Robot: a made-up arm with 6 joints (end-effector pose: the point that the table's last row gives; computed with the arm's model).
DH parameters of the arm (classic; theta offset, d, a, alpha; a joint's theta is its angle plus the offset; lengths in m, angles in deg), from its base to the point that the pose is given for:
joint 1: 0 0.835 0.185 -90
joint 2: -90 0 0.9 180
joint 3: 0 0 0.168 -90
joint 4: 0 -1.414 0 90
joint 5: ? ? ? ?
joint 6: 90 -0.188 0 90
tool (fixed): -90 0 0 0
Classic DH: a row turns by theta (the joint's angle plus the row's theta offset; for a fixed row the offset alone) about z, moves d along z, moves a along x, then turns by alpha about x.
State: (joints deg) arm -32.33 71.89 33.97 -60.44 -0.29 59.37
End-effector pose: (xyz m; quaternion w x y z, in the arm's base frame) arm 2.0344 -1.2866 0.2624 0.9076 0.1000 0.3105 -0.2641
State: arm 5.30 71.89 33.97 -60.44 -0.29 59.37
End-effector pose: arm 2.3968 0.2232 0.2624 0.9443 -0.0055 0.3262 0.0427
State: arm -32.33 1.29 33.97 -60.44 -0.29 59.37
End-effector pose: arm 1.2368 -0.7818 2.7408 0.9233 -0.0700 -0.2714 -0.2627
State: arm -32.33 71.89 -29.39 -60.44 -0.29 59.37
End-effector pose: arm 0.7536 -0.4760 -0.4891 0.6065 0.2228 0.7412 -0.1819
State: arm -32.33 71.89 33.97 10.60 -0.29 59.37
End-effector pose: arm 2.0337 -1.2873 0.2620 0.7956 -0.4458 0.4086 -0.0356
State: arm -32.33 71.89 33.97 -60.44 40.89 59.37
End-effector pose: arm 1.9779 -1.3785 0.3389 0.8254 -0.0477 0.1583 -0.5398
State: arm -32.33 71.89 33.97 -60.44 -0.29 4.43
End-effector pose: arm 2.0344 -1.2866 0.2624 0.7592 0.5074 0.1537 -0.3776
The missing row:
joint 5: 0 0 0 -90
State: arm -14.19 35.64 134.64 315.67 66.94 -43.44
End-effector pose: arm 0.1532 -0.1634 2.9901 0.0253 0.2752 -0.8559 0.4372
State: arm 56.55 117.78 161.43 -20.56 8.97 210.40
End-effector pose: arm 1.1131 1.6663 1.6611 0.1471 -0.8188 -0.3689 -0.4146
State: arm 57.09 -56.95 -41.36 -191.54 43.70 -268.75
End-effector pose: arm 0.4740 0.7802 1.7816 0.6161 0.5486 0.5346 0.1832
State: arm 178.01 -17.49 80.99 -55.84 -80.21 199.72
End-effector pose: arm 0.3564 -0.1658 3.1141 0.2159 0.4223 -0.8679 -0.1479
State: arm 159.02 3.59 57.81 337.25 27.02 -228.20
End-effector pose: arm -0.8900 0.3766 3.1605 0.6414 0.1885 -0.6461 0.3682
